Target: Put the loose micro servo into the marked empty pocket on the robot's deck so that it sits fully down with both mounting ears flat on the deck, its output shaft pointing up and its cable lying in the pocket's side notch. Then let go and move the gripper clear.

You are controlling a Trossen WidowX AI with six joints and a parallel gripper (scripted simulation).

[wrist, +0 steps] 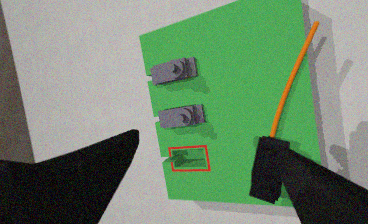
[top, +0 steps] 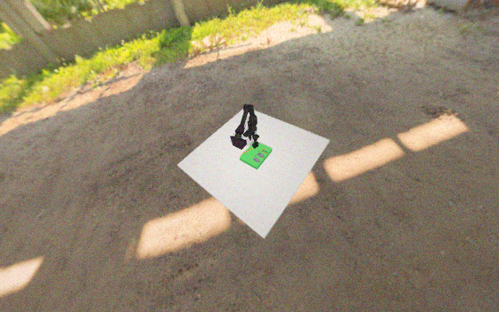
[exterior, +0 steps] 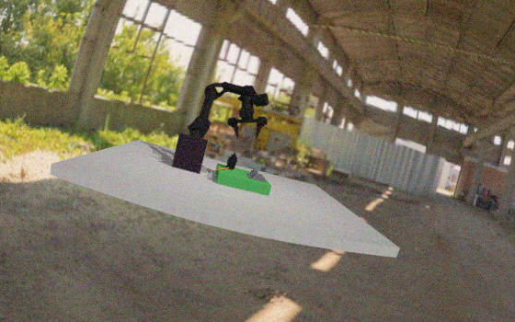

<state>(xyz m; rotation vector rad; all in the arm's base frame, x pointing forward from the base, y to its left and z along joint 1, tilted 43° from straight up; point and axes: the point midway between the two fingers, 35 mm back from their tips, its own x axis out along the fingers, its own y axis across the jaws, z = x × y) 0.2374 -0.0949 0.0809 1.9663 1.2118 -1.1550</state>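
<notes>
The green deck is 190 mm below my gripper tip and 20 mm behind it.
</notes>
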